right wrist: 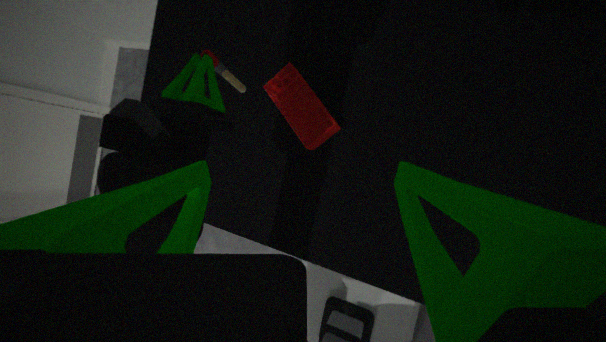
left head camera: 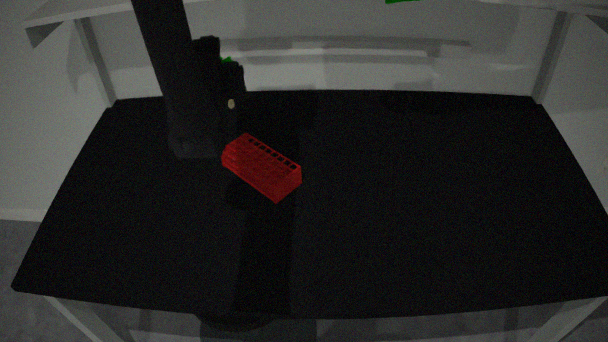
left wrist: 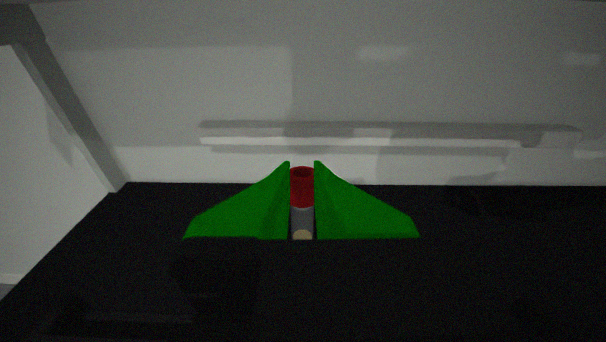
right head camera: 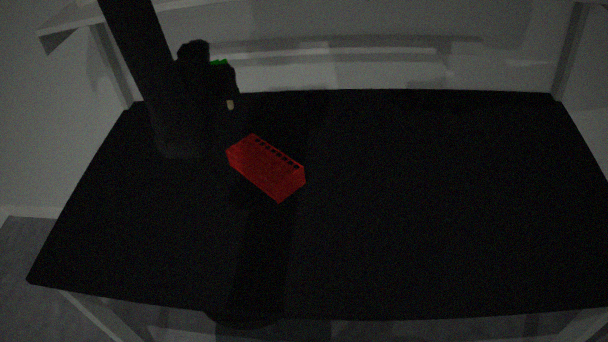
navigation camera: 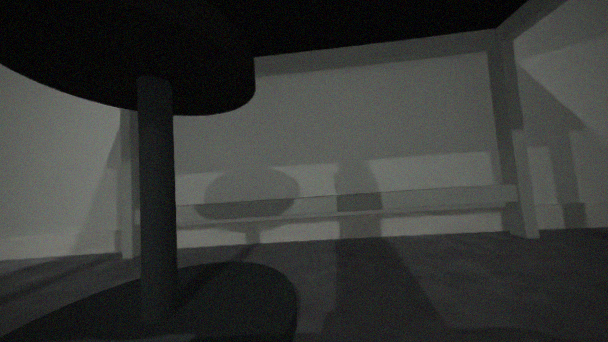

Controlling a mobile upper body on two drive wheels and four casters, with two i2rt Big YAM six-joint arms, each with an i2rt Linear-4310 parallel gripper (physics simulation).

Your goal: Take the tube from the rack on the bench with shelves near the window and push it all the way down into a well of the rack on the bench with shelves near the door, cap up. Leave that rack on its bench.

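Places are measured from the left arm's base along level axes (x right, y ahead, z up), in metres.
Where they show: left gripper, fingertip midpoint: (right wrist: 203, 55) (left head camera: 225, 59) (left wrist: 302, 169) (right head camera: 222, 61); right gripper, fingertip midpoint: (right wrist: 302, 171).
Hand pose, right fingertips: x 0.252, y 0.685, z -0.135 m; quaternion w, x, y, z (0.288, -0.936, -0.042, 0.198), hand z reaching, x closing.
After its pixels a point has its place.
My left gripper (left wrist: 302, 169) {x 0.002, y 0.806, z -0.313 m} (right wrist: 203, 55) {x 0.002, y 0.806, z -0.313 m} is shut on the tube (left head camera: 231, 103) {x 0.005, y 0.784, z -0.409 m} (right head camera: 230, 104) {x 0.005, y 0.784, z -0.408 m} (left wrist: 302, 220) {x 0.002, y 0.795, z -0.345 m} (right wrist: 233, 81) {x 0.008, y 0.791, z -0.382 m}. Its red cap is between the fingertips and the pale end sticks out below, above the bench. In the left head camera the dark arm hides most of the gripper. A red rack (left head camera: 262, 167) {x 0.053, y 0.776, z -0.591 m} (right head camera: 267, 167) {x 0.057, y 0.777, z -0.592 m} (right wrist: 302, 107) {x 0.053, y 0.804, z -0.592 m} stands diagonally on the black bench top (left head camera: 425, 200) {x 0.440, y 0.710, z -0.648 m} (right head camera: 425, 200) {x 0.430, y 0.713, z -0.648 m} (right wrist: 425, 75) {x 0.306, y 0.921, z -0.648 m}, to the lower right of the held tube in the head views and apart from it. No tube shows in its wells. My right gripper (right wrist: 302, 171) {x 0.252, y 0.685, z -0.135 m} is open and empty.
A shelf (left head camera: 80, 12) {x -0.348, y 0.892, z -0.195 m} (right head camera: 80, 22) {x -0.372, y 0.893, z -0.197 m} crosses above the back of the bench, with uprights (left head camera: 552, 55) {x 0.946, y 1.126, z -0.456 m} at its sides. In the navigation camera a stool with a dark post (navigation camera: 157, 200) {x -0.045, y 0.674, z -1.189 m} and round base (navigation camera: 240, 300) {x 0.067, y 0.722, z -1.380 m} stands close, at the left. The wall is behind the bench.
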